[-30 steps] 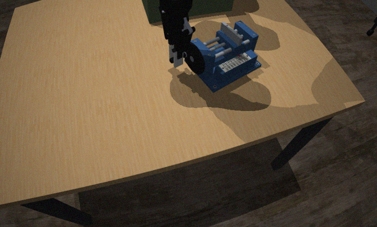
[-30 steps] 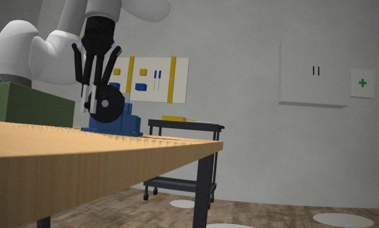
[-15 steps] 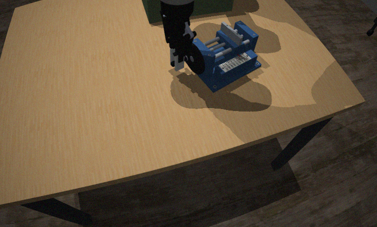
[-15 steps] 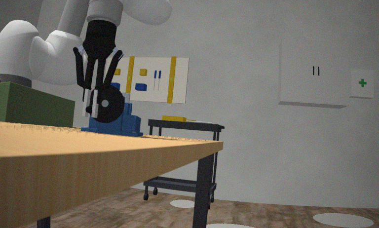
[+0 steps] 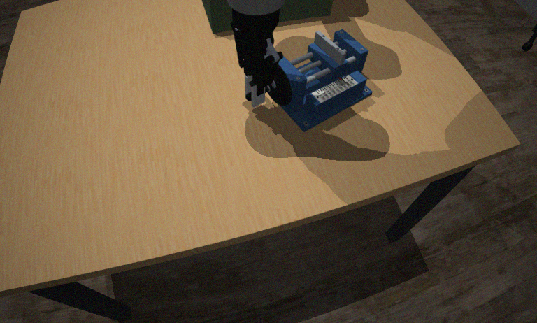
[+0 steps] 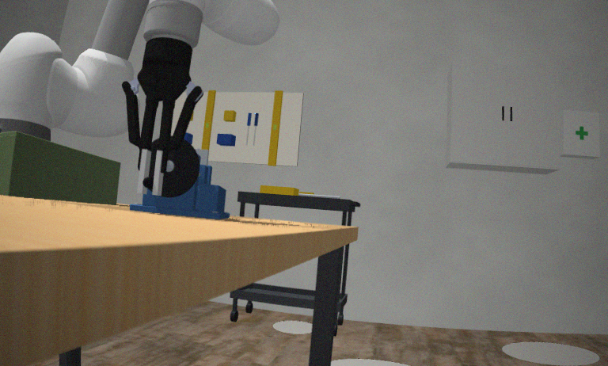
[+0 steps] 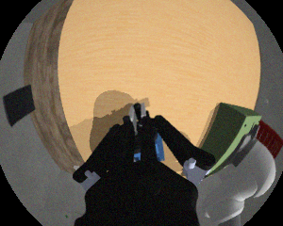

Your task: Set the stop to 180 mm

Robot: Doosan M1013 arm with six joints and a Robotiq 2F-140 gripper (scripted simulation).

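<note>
Right now the handwheel is 20 mm to the left of my hand and 10 mm below it. Round my hand: stop plate (170 mm to the left, 30 mm above, 10 mm behind).
</note>
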